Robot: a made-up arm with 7 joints. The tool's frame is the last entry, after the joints.
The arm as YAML. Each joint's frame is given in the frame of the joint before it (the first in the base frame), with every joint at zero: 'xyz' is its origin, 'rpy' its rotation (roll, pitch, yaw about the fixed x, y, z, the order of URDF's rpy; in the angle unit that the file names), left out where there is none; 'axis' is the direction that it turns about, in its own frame. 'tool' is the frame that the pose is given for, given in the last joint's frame.
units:
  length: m
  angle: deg
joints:
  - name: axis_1
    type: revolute
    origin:
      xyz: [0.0, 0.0, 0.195]
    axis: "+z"
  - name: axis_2
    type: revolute
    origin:
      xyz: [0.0, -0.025, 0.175]
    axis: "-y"
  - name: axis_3
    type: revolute
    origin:
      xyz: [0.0, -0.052, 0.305]
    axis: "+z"
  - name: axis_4
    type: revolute
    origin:
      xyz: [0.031, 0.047, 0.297]
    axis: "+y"
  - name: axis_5
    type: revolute
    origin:
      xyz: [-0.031, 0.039, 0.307]
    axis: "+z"
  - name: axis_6
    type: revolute
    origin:
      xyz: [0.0, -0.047, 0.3]
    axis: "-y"
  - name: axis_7
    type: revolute
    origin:
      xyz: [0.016, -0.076, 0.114]
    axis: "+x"
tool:
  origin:
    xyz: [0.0, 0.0, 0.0]
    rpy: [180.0, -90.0, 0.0]
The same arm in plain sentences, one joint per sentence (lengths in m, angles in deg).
The arm has seven revolute joints in a row. What follows holds with every joint at zero, and every direction is one of the base frame's. Joint 1 is mounted 0.1950 m along +z from the base frame's origin and turns about +z. Joint 2 is mounted 0.0250 m along -y and 0.1750 m along +z from joint 1 and turns about -y. Joint 3 is mounted 0.0520 m along -y and 0.3050 m along +z from joint 2 and turns about +z. Joint 4 is mounted 0.0310 m along +x and 0.0470 m along +y and 0.2970 m along +z from joint 3 and turns about +y. Joint 5 is mounted 0.0310 m along -x and 0.0390 m along +y and 0.3070 m along +z from joint 4 and turns about +z. Joint 6 is mounted 0.0470 m along -y and 0.3000 m along +z from joint 5 and turns about -y. Joint 7 is mounted 0.0160 m along +x and 0.0760 m along -y and 0.1140 m along +z from joint 6 and turns about +x. The tool frame, which is the frame that the pose is given for, is mounted at the same point as joint 7; its axes are the base frame's turned by roll 180.00, pitch -90.00 and yaw 0.00 deg (as in URDF: about the fixed x, then y, then z).
